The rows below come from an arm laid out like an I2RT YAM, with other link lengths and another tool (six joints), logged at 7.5 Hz.
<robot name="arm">
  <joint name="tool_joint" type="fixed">
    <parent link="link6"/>
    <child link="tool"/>
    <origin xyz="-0.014 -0.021 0.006" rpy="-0.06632 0 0.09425"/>
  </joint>
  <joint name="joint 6" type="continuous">
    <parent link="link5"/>
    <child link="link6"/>
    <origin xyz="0.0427 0 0.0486" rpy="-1.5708 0 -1.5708"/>
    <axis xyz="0 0 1"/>
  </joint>
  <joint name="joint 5" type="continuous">
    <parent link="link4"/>
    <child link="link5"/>
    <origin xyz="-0.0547 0.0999 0.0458" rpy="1.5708 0 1.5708"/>
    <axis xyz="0 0 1"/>
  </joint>
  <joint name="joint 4" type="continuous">
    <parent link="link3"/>
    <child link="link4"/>
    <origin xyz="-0.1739 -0.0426 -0.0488" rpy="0 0 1.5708"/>
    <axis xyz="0 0 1"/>
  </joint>
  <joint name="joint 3" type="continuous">
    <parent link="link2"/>
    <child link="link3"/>
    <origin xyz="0 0.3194 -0.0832" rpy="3.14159 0 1.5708"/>
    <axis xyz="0 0 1"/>
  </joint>
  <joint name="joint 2" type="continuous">
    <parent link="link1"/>
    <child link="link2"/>
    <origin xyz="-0.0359 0.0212 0.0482" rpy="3.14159 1.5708 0"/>
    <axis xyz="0 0 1"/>
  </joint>
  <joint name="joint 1" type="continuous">
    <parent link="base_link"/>
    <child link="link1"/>
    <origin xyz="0 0 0.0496" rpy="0 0 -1.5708"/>
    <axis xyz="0 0 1"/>
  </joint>
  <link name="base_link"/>
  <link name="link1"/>
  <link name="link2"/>
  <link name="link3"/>
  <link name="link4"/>
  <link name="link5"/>
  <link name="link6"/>
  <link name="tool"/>
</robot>
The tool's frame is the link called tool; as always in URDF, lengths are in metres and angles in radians. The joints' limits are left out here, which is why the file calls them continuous.
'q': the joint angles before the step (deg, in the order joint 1, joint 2, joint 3, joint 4, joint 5, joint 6). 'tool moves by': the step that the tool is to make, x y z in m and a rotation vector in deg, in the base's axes. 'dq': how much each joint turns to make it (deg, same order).
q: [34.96 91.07 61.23 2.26 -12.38 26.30]
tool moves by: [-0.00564 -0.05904 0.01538 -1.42 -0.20 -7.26]
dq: [-8.94 -5.75 0.31 -7.05 -0.86 -2.01]
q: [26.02 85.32 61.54 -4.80 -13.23 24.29]
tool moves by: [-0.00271 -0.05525 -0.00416 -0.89 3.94 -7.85]
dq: [-10.58 -1.69 0.02 -5.93 -2.63 -0.94]
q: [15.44 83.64 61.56 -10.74 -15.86 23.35]
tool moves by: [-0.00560 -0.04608 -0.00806 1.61 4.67 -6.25]
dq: [-10.07 0.06 0.00 -4.31 -4.52 -0.21]
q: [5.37 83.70 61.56 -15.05 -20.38 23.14]
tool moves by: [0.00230 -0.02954 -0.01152 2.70 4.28 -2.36]
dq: [-7.11 2.78 0.94 -2.71 -5.46 -0.90]
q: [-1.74 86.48 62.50 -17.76 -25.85 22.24]
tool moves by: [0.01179 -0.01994 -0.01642 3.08 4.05 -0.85]
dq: [-4.57 4.94 1.47 -1.10 -4.61 -0.65]
